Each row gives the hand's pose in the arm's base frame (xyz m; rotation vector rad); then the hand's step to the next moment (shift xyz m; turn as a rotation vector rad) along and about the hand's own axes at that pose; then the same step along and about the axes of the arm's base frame.
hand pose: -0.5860 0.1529 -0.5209 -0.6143 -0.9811 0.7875
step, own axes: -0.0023 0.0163 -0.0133 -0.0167 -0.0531 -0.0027
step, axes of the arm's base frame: 0.0063 0.0062 -0.0193 0.0128 -0.0445 0.0311
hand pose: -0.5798 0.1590 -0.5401 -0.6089 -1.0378 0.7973
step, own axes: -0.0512 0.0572 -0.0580 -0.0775 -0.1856 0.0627
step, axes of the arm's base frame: 0.0225 -0.0127 -0.0927 -0.0268 -0.1658 0.1272
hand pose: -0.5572 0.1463 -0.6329 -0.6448 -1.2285 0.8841
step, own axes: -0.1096 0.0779 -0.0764 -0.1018 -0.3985 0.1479
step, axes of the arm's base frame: 0.0470 -0.0492 -0.1389 -0.0646 -0.3016 0.3097
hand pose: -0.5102 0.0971 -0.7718 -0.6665 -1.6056 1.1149
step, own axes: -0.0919 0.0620 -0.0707 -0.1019 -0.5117 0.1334
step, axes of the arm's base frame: 0.0895 -0.0282 -0.0921 -0.0390 -0.3440 0.4125
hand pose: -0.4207 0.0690 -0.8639 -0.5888 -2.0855 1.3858
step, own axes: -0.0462 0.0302 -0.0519 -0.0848 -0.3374 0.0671
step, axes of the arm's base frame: 0.0705 0.0173 -0.0218 0.0013 -0.2238 0.2747
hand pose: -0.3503 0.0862 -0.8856 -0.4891 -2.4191 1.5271
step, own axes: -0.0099 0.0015 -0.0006 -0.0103 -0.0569 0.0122
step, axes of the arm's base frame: 0.0095 -0.0029 -0.0013 -0.0038 -0.0369 0.0460
